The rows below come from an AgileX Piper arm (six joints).
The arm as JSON. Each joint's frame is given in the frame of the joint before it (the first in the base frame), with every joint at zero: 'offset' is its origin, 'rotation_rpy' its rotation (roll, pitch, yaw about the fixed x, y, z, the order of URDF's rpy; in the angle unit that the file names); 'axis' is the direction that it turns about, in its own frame. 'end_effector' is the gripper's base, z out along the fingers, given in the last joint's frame.
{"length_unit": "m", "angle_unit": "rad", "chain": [
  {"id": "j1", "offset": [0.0, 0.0, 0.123], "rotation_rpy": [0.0, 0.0, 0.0], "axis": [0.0, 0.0, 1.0]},
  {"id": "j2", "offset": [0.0, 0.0, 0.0], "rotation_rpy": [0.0, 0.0, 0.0], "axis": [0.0, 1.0, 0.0]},
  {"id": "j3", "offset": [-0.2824, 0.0, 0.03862], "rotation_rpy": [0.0, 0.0, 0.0], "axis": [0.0, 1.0, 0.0]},
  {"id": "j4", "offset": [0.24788, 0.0, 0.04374], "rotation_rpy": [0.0, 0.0, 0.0], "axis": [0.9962, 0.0, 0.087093]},
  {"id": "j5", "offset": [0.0, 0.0, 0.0], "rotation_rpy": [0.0, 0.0, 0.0], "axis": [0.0, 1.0, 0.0]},
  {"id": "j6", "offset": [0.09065, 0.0, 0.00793], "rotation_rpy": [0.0, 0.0, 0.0], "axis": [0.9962, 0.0, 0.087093]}
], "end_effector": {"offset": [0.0, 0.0, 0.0], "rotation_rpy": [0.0, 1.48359, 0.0]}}
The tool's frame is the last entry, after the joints.
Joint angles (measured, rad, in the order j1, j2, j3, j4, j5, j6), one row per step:
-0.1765, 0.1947, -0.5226, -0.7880, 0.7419, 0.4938
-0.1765, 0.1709, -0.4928, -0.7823, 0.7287, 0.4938
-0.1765, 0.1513, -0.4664, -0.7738, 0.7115, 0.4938
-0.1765, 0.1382, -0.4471, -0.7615, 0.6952, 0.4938
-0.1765, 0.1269, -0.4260, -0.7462, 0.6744, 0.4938
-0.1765, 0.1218, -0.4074, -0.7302, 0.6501, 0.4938
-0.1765, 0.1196, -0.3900, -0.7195, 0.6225, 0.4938
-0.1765, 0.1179, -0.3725, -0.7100, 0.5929, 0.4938
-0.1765, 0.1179, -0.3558, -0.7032, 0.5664, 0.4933
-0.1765, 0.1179, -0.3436, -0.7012, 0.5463, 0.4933
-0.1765, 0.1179, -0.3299, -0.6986, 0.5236, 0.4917
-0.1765, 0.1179, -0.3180, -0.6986, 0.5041, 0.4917
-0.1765, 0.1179, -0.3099, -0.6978, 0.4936, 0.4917
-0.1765, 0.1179, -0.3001, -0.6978, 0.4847, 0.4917
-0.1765, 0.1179, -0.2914, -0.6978, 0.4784, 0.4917
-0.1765, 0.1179, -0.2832, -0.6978, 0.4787, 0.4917
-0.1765, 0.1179, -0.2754, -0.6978, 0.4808, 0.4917
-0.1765, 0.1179, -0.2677, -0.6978, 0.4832, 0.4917
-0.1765, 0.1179, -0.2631, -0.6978, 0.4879, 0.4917
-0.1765, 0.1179, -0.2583, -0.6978, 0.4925, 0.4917
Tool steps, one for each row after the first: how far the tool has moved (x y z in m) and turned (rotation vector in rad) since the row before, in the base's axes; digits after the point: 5 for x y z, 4 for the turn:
-0.00073, 0.00102, -0.00757, 0.0009, -0.0035, 0.0108
0.00006, 0.00120, -0.00654, 0.0020, -0.0059, 0.0144
0.00061, 0.00122, -0.00481, 0.0059, -0.0067, 0.0152
0.00137, 0.00143, -0.00520, 0.0076, -0.0068, 0.0190
0.00230, 0.00146, -0.00440, 0.0079, -0.0060, 0.0211
0.00260, 0.00134, -0.00372, 0.0024, -0.0060, 0.0209
0.00265, 0.00138, -0.00360, 0.0011, -0.0069, 0.0215
0.00259, 0.00113, -0.00357, -0.0003, -0.0033, 0.0185
0.00181, 0.00077, -0.00249, -0.0027, -0.0027, 0.0130
0.00199, 0.00090, -0.00281, -0.0039, -0.0025, 0.0149
0.00164, 0.00072, -0.00242, -0.0041, -0.0023, 0.0120
0.00101, 0.00039, -0.00187, -0.0011, 0.0003, 0.0067
0.00106, 0.00028, -0.00252, -0.0010, 0.0032, 0.0055
0.00087, 0.00018, -0.00236, -0.0004, 0.0040, 0.0039
0.00059, -0.00012, -0.00267, 0.0015, 0.0083, -0.0002
0.00048, -0.00020, -0.00267, 0.0020, 0.0092, -0.0013
0.00044, -0.00020, -0.00267, 0.0020, 0.0093, -0.0015
0.00013, -0.00027, -0.00182, 0.0021, 0.0080, -0.0029
0.00014, -0.00027, -0.00188, 0.0021, 0.0081, -0.0029

